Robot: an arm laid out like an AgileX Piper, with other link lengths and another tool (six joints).
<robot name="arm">
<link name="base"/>
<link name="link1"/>
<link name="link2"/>
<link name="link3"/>
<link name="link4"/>
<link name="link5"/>
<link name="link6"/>
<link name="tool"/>
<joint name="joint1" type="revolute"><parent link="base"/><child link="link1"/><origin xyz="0.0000 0.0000 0.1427" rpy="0.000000 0.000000 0.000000"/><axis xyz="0 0 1"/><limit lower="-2.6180" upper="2.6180"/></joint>
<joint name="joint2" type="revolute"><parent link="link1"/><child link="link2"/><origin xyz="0.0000 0.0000 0.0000" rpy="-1.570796 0.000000 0.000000"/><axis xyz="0 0 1"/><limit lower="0.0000" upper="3.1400"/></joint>
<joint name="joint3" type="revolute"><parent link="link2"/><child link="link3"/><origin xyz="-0.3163 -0.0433 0.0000" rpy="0.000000 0.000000 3.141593"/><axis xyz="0 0 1"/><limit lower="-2.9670" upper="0.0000"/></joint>
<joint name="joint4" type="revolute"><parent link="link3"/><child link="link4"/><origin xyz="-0.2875 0.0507 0.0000" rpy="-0.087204 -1.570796 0.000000"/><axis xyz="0 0 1"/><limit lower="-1.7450" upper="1.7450"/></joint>
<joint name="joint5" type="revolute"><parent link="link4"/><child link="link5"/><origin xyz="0.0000 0.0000 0.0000" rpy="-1.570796 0.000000 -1.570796"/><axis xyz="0 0 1"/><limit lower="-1.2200" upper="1.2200"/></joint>
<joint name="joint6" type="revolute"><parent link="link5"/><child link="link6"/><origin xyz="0.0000 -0.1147 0.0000" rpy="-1.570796 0.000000 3.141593"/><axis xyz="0 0 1"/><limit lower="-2.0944" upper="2.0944"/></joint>
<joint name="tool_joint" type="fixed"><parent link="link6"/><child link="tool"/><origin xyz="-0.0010 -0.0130 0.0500" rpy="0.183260 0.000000 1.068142"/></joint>
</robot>
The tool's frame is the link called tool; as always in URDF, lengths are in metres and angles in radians.
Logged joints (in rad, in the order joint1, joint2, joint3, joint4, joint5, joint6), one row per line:
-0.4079 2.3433 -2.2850 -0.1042 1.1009 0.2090
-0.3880 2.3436 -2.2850 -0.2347 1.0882 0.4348
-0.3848 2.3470 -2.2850 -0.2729 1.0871 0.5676
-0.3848 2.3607 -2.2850 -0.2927 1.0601 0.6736
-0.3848 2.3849 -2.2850 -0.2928 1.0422 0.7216
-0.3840 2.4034 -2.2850 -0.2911 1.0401 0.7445
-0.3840 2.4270 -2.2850 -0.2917 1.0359 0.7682
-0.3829 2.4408 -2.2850 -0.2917 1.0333 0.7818
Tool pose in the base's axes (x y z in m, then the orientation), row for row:
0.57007 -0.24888 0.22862 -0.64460 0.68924 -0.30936 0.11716
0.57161 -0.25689 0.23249 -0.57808 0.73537 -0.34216 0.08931
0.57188 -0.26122 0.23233 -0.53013 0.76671 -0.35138 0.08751
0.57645 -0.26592 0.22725 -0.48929 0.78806 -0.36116 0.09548
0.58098 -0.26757 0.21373 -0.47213 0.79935 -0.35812 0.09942
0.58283 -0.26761 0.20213 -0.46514 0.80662 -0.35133 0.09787
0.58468 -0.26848 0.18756 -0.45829 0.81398 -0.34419 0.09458
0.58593 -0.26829 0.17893 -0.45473 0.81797 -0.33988 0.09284
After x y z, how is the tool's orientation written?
As a quaternion, x y z w.
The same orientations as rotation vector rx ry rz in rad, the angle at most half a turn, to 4 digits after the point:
-1.8867 2.0173 -0.9055
-1.7196 2.1875 -1.0178
-1.5786 2.2831 -1.0463
-1.4502 2.3357 -1.0704
-1.3961 2.3637 -1.0590
-1.3767 2.3874 -1.0398
-1.3590 2.4138 -1.0207
-1.3499 2.4281 -1.0089

